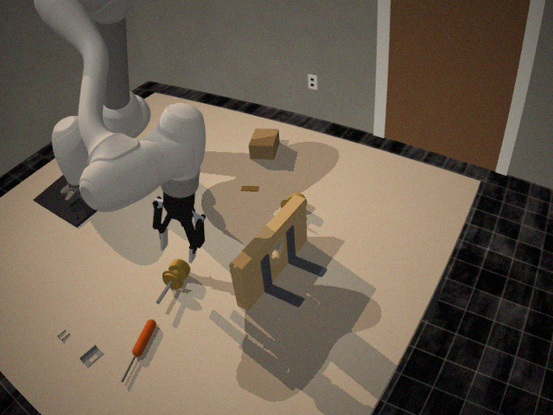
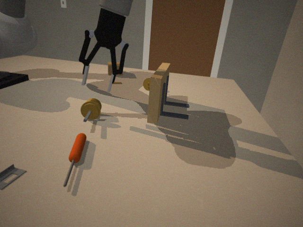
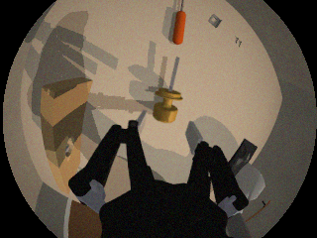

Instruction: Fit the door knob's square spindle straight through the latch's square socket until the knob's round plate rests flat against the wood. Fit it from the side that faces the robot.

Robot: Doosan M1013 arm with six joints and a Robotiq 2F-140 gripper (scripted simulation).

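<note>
Now: the brass door knob 9 cm below my hand, 4 cm to the right of it and 2 cm behind it. Also, from my hand: orange-handled screwdriver 27 cm to the right, 11 cm below; then latch socket 22 cm ahead, 11 cm to the left, 4 cm below; then upright wooden board 22 cm ahead, 11 cm to the left, 4 cm below.
</note>
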